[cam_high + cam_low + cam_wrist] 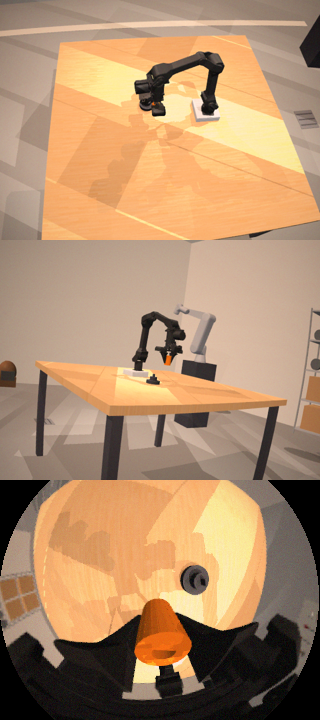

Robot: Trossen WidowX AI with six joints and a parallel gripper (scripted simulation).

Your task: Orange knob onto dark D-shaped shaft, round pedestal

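The round pedestal lies 11 cm to the right of my gripper tip, 10 cm below it and 5 cm ahead of it. From my gripper tip the other things lie so: orange knob (2 cm above).
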